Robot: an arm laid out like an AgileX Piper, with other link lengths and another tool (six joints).
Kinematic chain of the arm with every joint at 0, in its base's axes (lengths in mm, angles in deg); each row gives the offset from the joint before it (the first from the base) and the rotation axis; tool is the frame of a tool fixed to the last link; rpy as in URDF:
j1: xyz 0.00 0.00 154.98 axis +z
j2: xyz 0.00 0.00 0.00 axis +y
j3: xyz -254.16 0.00 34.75 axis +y
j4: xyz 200.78 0.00 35.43 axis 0.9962 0 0.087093
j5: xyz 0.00 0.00 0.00 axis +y
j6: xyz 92.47 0.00 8.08 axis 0.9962 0 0.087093
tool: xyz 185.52 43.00 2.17 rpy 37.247 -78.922 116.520
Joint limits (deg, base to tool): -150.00..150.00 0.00..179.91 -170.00..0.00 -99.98..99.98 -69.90..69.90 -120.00..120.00
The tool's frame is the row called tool.
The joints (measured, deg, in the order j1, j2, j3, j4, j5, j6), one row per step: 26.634, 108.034, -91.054, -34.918, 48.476, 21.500; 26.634, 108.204, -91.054, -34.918, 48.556, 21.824; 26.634, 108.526, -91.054, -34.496, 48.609, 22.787; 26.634, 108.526, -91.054, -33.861, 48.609, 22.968; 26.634, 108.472, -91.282, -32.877, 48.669, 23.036; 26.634, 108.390, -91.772, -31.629, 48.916, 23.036; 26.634, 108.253, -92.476, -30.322, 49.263, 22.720; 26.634, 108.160, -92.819, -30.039, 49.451, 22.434; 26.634, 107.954, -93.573, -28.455, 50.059, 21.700; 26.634, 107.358, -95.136, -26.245, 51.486, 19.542; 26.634, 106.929, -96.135, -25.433, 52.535, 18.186; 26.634, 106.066, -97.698, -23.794, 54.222, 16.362
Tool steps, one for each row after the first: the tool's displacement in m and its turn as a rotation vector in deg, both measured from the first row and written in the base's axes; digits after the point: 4 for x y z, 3 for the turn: -0.0001, -0.0001, -0.0014, 0.099, 0.158, -0.284; -0.0007, 0.0013, -0.0043, 0.925, 0.522, -1.119; -0.0017, 0.0033, -0.0051, 1.595, 0.778, -1.391; -0.0027, 0.0065, -0.0047, 2.595, 0.997, -1.680; -0.0036, 0.0104, -0.0031, 3.825, 1.217, -2.061; -0.0043, 0.0145, -0.0001, 4.983, 1.342, -2.240; -0.0041, 0.0153, 0.0019, 5.158, 1.252, -2.161; -0.0061, 0.0194, 0.0049, 6.227, 1.637, -2.167; -0.0093, 0.0242, 0.0130, 7.121, 2.010, -1.473; -0.0109, 0.0250, 0.0189, 7.151, 2.042, -0.969; -0.0143, 0.0276, 0.0293, 7.802, 2.100, -0.377
